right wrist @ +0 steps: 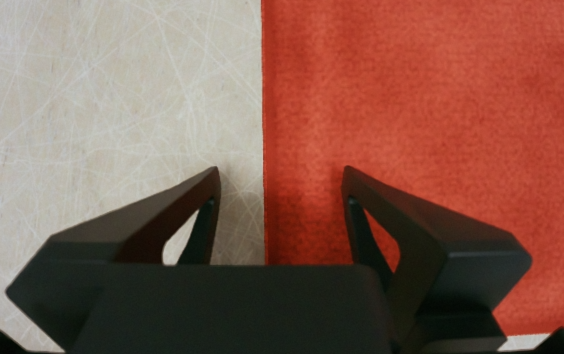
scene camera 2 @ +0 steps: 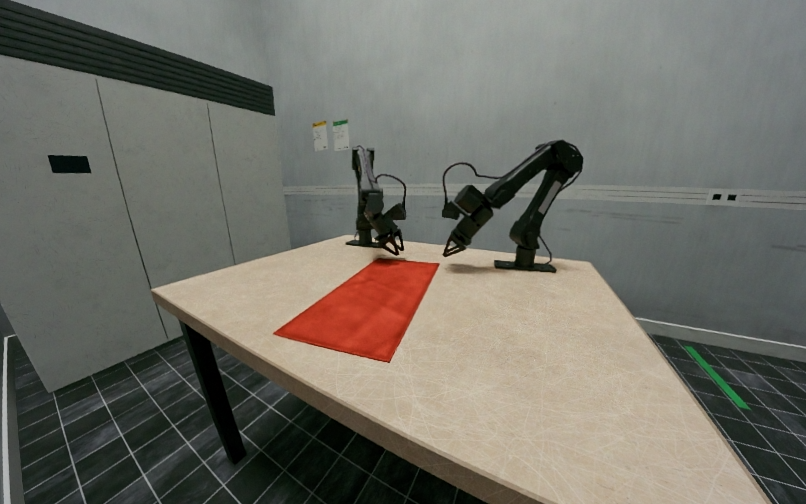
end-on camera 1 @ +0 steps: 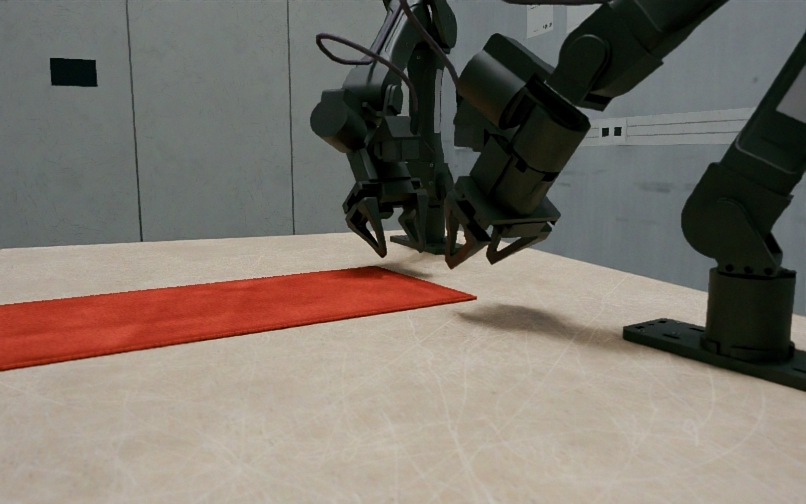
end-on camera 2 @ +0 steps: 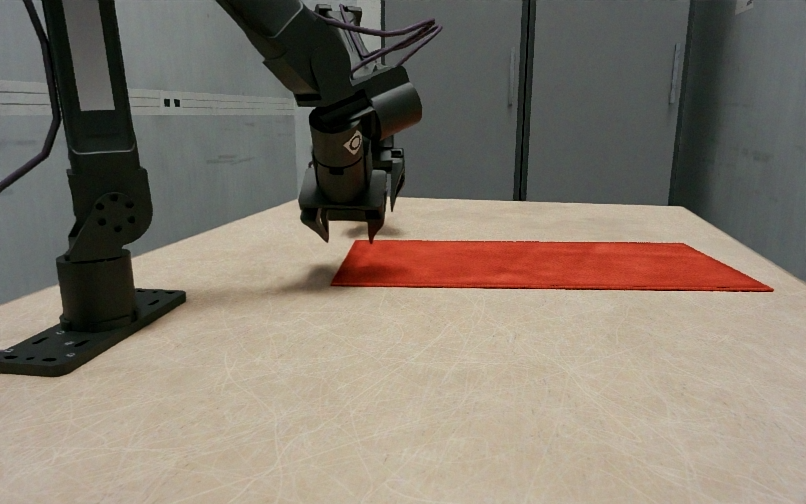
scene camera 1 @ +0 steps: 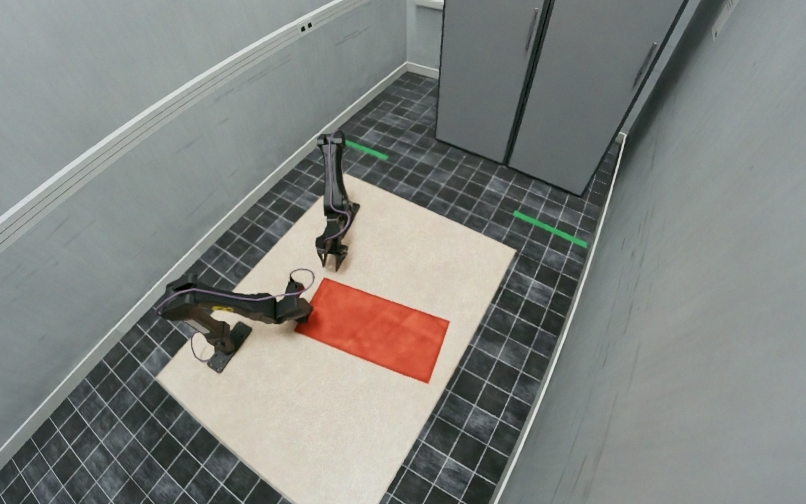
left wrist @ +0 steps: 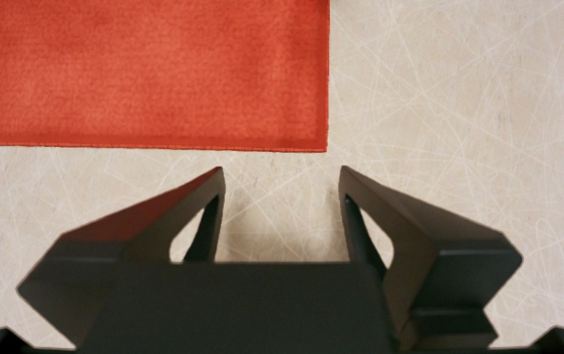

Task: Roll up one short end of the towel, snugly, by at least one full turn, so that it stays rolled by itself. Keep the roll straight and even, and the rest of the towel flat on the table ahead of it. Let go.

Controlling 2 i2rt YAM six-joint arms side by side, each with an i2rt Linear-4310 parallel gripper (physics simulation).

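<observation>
The red towel (scene camera 1: 374,329) (scene camera 2: 368,303) (end-on camera 1: 237,309) (end-on camera 2: 534,264) (left wrist: 165,70) (right wrist: 425,90) lies flat, with no roll along either short end. My left gripper (scene camera 1: 330,268) (scene camera 2: 446,254) (end-on camera 1: 470,264) (left wrist: 281,176) is partly open and empty, above the table just outside a corner of the towel's short end nearest the arms. My right gripper (scene camera 2: 397,252) (end-on camera 1: 402,253) (end-on camera 2: 348,241) (right wrist: 281,177) is partly open and empty, above that same short end. In the right wrist view a towel edge runs between its fingertips. In scene camera 1 its own arm hides its fingertips.
The towel lies on the beige table (scene camera 1: 285,416) (scene camera 2: 534,356) (end-on camera 1: 416,427) (end-on camera 2: 386,386). The arm bases (scene camera 1: 219,362) (scene camera 2: 526,266) (end-on camera 1: 750,309) (end-on camera 2: 95,291) stand beyond the gripper-side end. The two grippers are close together. A tall grey cabinet (scene camera 1: 481,77) stands beyond the table.
</observation>
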